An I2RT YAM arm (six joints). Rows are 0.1 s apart.
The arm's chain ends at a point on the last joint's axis. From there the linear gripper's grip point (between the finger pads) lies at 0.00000 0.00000 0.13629 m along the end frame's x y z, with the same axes.
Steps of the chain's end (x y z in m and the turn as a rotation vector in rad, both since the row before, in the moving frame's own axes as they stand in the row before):
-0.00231 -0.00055 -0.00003 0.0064 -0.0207 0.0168
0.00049 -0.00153 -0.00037 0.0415 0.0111 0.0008
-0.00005 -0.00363 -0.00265 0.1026 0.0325 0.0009
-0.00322 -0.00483 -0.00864 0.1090 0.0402 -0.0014
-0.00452 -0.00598 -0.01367 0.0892 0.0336 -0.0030
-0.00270 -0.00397 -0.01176 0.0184 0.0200 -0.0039
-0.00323 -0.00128 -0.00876 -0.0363 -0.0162 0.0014
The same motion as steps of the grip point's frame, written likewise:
-0.00512 -0.00145 -0.00006 0.0064 -0.0207 0.0168
0.00200 -0.00718 -0.00050 0.0415 0.0111 0.0008
0.00438 -0.01758 -0.00344 0.1026 0.0325 0.0009
0.00224 -0.01966 -0.00956 0.1090 0.0402 -0.0014
0.00003 -0.01813 -0.01429 0.0892 0.0336 -0.0030
0.00002 -0.00648 -0.01181 0.0184 0.0200 -0.0039
-0.00544 0.00366 -0.00887 -0.0363 -0.0162 0.0014

